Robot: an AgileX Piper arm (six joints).
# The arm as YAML. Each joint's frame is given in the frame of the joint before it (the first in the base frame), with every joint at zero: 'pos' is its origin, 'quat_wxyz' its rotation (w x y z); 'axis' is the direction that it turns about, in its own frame. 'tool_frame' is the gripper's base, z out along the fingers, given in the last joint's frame.
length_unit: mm
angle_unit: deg
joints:
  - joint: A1
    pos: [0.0, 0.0, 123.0]
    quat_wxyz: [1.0, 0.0, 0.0, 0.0]
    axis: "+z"
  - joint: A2
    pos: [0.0, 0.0, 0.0]
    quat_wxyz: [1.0, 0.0, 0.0, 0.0]
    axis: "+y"
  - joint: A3
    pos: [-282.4, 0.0, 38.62]
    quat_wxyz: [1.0, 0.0, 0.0, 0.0]
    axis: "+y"
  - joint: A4
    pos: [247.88, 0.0, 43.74]
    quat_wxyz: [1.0, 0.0, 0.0, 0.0]
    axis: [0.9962, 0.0, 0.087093]
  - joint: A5
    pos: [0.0, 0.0, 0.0]
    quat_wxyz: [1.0, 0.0, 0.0, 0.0]
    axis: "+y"
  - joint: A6
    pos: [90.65, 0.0, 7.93]
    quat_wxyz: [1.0, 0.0, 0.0, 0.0]
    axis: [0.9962, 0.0, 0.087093]
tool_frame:
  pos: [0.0, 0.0, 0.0]
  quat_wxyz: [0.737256, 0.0, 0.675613, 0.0]
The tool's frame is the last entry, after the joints.
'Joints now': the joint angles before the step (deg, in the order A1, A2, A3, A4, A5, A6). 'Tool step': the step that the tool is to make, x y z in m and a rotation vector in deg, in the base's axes. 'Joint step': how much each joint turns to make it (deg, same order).
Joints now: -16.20 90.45 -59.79 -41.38 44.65 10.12
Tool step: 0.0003 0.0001 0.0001 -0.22 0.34 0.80
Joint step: 0.01 0.00 -0.01 0.01 -0.18 -0.88
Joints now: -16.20 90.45 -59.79 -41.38 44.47 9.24
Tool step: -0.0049 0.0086 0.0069 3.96 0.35 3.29
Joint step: 0.00 -2.17 -0.01 7.91 0.12 -8.28
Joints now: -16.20 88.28 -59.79 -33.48 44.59 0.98
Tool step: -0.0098 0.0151 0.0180 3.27 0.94 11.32
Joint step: 0.01 -4.56 -0.01 12.02 0.30 -18.83
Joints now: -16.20 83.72 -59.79 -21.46 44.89 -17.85
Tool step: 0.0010 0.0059 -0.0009 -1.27 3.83 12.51
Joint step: -0.01 -0.16 0.00 5.56 -0.26 -16.55
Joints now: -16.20 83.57 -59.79 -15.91 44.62 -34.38
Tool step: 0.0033 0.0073 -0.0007 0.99 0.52 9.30
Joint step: -0.01 0.00 -0.01 7.13 -1.17 -13.01
